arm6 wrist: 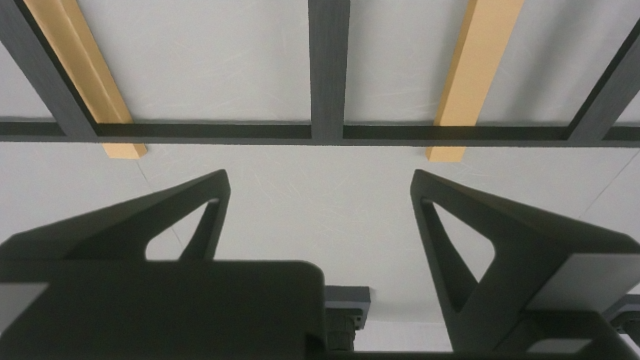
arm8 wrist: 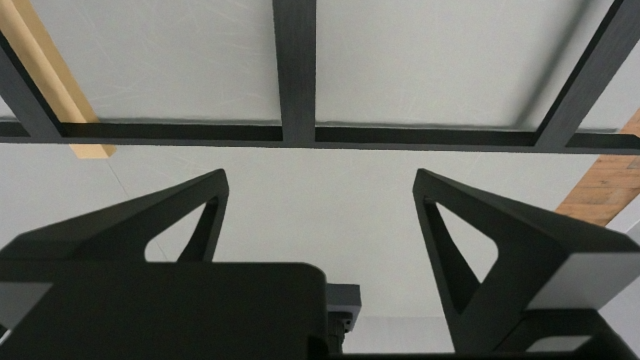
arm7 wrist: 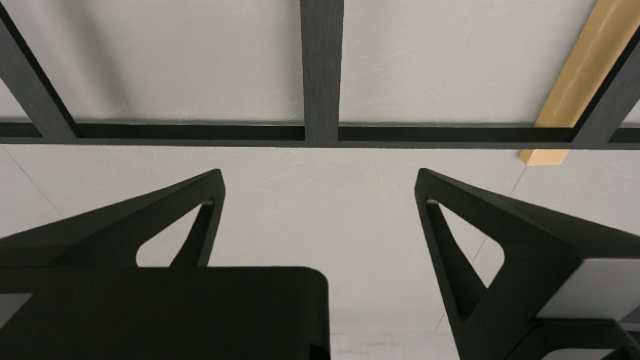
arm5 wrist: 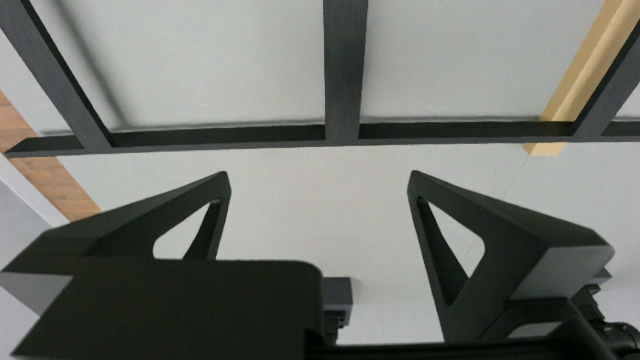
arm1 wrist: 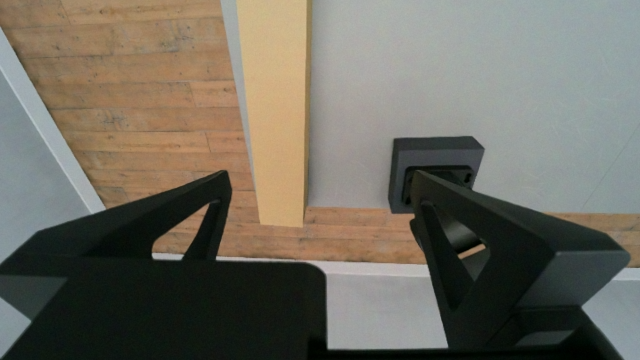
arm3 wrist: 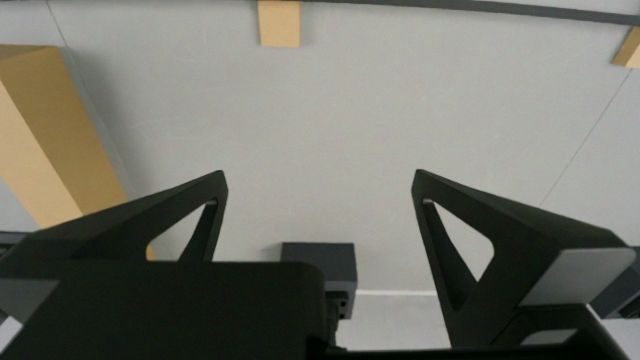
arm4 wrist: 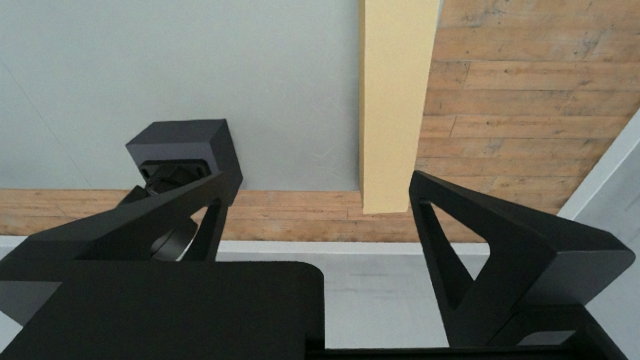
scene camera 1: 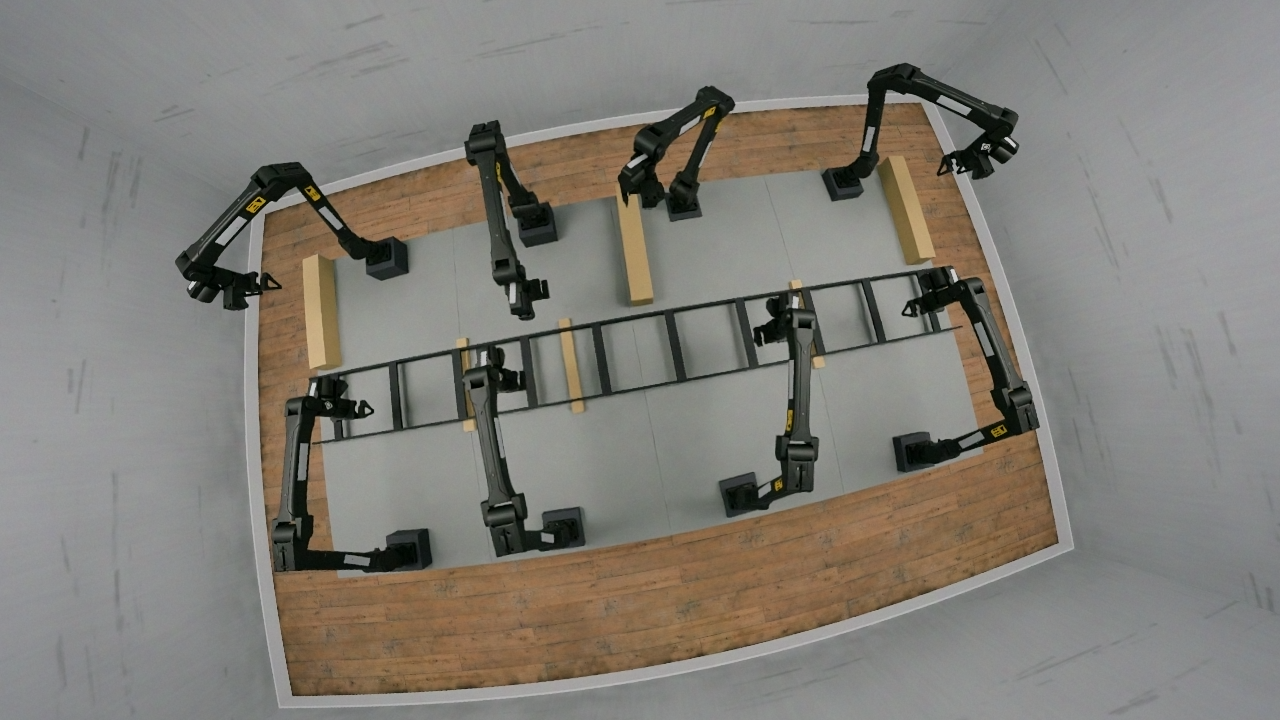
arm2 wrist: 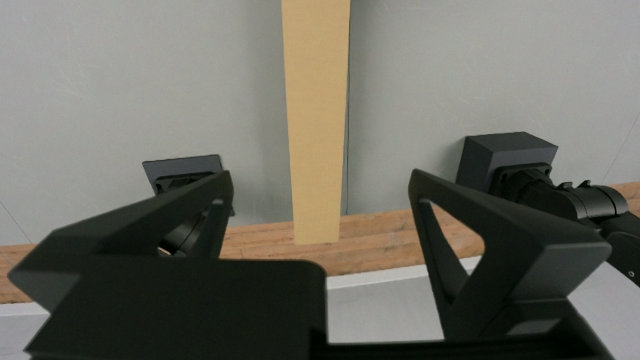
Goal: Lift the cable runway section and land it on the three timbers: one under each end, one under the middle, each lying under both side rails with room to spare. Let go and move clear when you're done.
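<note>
The dark cable runway section (arm3 wrist: 470,6) (arm5 wrist: 345,65) (arm6 wrist: 329,65) (arm7 wrist: 322,65) (arm8 wrist: 295,65) (scene camera 1: 674,345) lies across thin wooden strips. Three thick timbers lie apart from it on the upper side in the scene view: left timber (scene camera 1: 322,313), middle timber (scene camera 1: 634,255), right timber (scene camera 1: 906,210). A thick timber also shows in the views of arm1 (arm1 wrist: 275,100), arm2 (arm2 wrist: 317,120), arm3 (arm3 wrist: 65,130) and arm4 (arm4 wrist: 395,100). Grippers arm1 (arm1 wrist: 321,175), arm2 (arm2 wrist: 321,175), arm3 (arm3 wrist: 320,175), arm4 (arm4 wrist: 318,175), arm5 (arm5 wrist: 318,175), arm6 (arm6 wrist: 320,175), arm7 (arm7 wrist: 320,172) and arm8 (arm8 wrist: 321,172) are open and empty.
Thin strips (scene camera 1: 571,367) (arm6 wrist: 480,60) (arm7 wrist: 580,75) (arm8 wrist: 50,65) (arm3 wrist: 280,25) cross under both rails. Four arms reach over the runway from the lower side in the scene view. Black arm bases (scene camera 1: 561,528) (arm1 wrist: 435,155) (arm4 wrist: 175,140) stand along both sides.
</note>
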